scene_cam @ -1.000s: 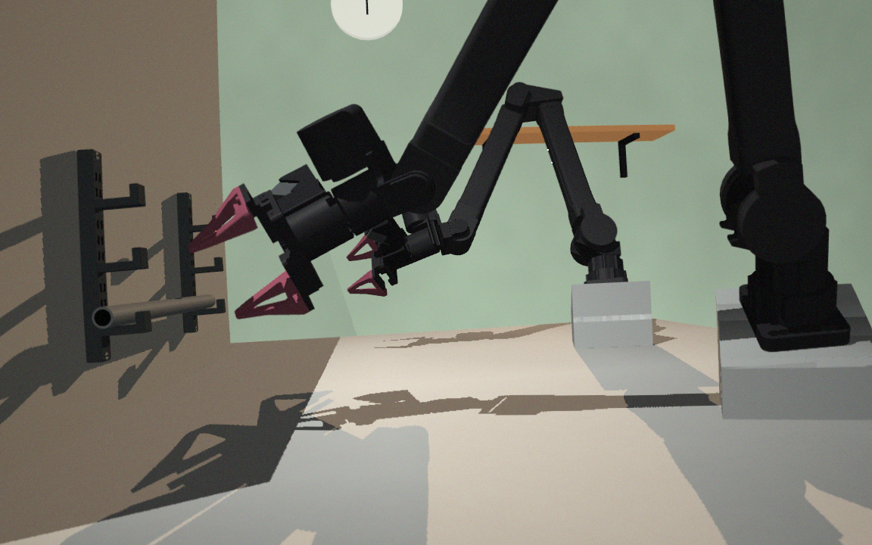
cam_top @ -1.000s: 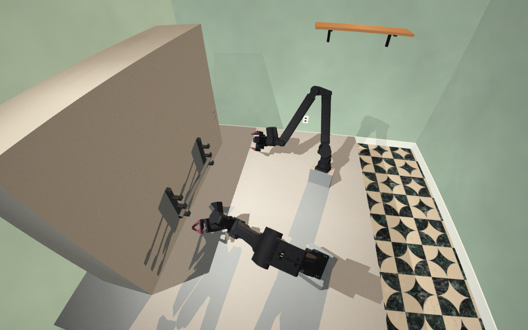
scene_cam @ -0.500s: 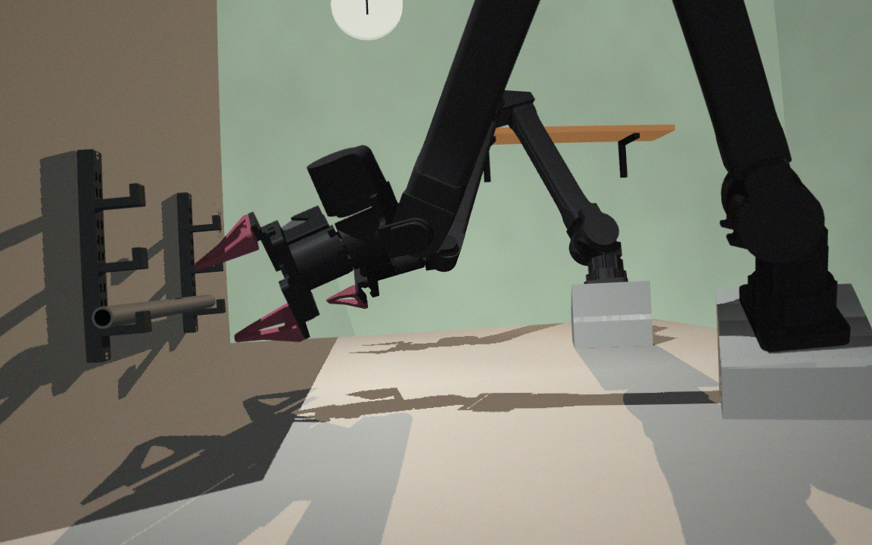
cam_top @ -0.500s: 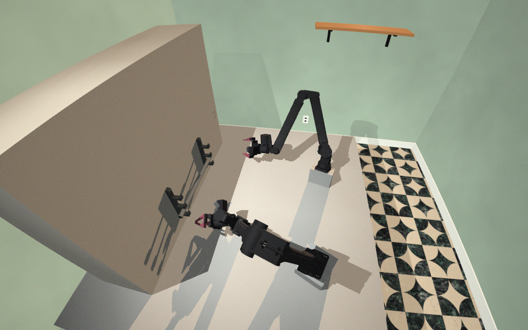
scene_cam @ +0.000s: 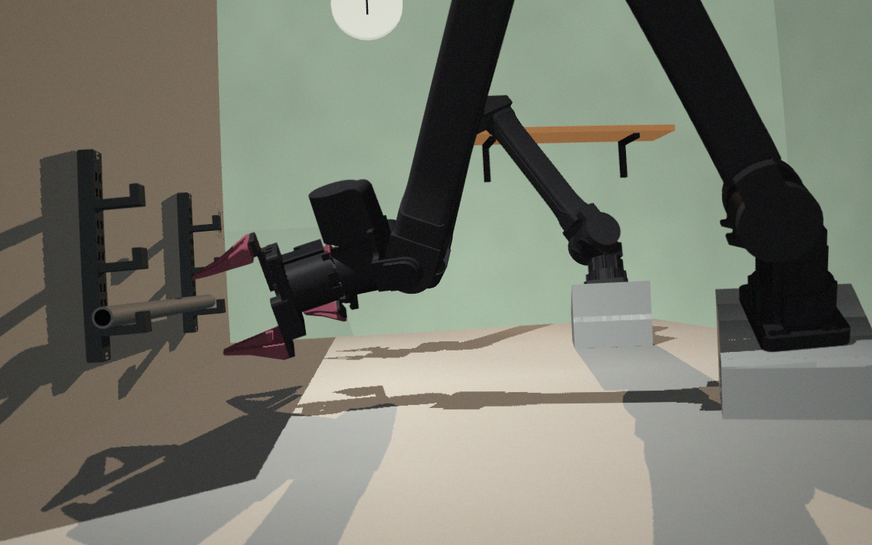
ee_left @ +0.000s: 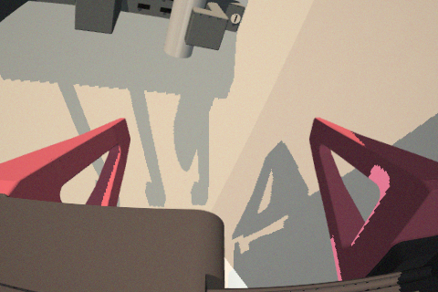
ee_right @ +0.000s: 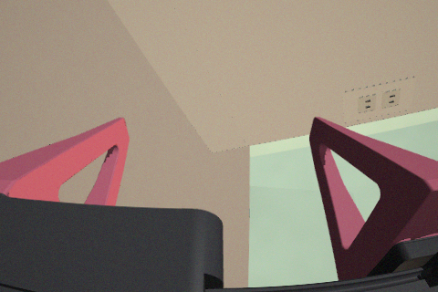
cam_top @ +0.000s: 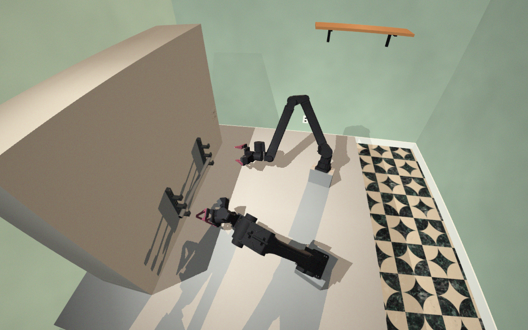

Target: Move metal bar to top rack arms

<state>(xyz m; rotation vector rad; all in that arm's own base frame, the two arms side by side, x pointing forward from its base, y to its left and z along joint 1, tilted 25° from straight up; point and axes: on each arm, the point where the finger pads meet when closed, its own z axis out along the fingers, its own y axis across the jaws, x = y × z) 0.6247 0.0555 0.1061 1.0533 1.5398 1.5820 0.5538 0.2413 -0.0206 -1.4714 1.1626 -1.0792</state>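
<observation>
My right gripper is now 300 mm to the right of the grey metal bar, 160 mm short of it and 10 mm above it. The rest, counted from my right hand: tall tan wall panel: 340 mm to the left, 340 mm ahead, 310 mm above.
The grey metal bar is 230 mm to the right of my left hand and 140 mm ahead of it. The rest, counted from my left hand: tall tan wall panel (320 mm ahead, 320 mm above, 180 mm to the right).
</observation>
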